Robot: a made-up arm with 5 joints.
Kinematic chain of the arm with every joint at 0, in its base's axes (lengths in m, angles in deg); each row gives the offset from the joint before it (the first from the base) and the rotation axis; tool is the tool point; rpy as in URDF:
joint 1: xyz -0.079 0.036 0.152 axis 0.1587 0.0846 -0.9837
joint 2: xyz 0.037 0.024 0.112 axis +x
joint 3: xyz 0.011 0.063 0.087 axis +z
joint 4: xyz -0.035 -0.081 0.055 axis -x
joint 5: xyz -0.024 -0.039 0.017 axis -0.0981 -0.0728 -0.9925
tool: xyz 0.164 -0.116 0.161 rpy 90 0 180
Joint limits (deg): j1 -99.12..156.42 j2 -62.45..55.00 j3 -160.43..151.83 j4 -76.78..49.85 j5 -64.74..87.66
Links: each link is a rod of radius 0.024 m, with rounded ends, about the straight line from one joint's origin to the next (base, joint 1, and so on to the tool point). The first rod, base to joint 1, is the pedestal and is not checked.
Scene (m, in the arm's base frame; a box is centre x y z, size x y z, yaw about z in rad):
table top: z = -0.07
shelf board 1: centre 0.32 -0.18 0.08 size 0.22 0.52 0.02 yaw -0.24
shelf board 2: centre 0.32 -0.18 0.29 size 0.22 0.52 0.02 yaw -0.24
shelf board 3: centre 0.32 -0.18 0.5 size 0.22 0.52 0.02 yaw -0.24
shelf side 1: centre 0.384 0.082 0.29 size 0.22 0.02 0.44 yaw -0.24
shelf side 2: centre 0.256 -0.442 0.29 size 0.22 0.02 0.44 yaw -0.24
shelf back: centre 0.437 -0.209 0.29 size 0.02 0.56 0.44 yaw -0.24
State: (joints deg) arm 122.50 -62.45 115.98 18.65 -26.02
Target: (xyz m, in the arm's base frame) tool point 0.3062 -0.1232 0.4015
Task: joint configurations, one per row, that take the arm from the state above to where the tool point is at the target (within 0.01 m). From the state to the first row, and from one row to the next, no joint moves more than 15 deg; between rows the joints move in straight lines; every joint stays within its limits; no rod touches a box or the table.
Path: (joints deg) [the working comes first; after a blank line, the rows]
Joints at the target: 96.64 -36.91 124.36 25.68 -17.39
Straight joint move there: touches shelf board 2.

1: 133.81 -62.45 124.89 26.32 -30.28
2: 145.11 -62.45 133.80 33.98 -34.54
3: 156.42 -62.45 142.71 41.65 -38.80
4: 144.97 -52.74 139.30 44.38 -44.43
5: 133.52 -43.03 135.88 47.12 -50.06
6: 122.06 -33.33 132.47 49.85 -55.69
7: 113.59 -34.52 129.77 41.79 -42.92
8: 105.11 -35.71 127.06 33.74 -30.16
9: 96.64 -36.91 124.36 25.68 -17.39

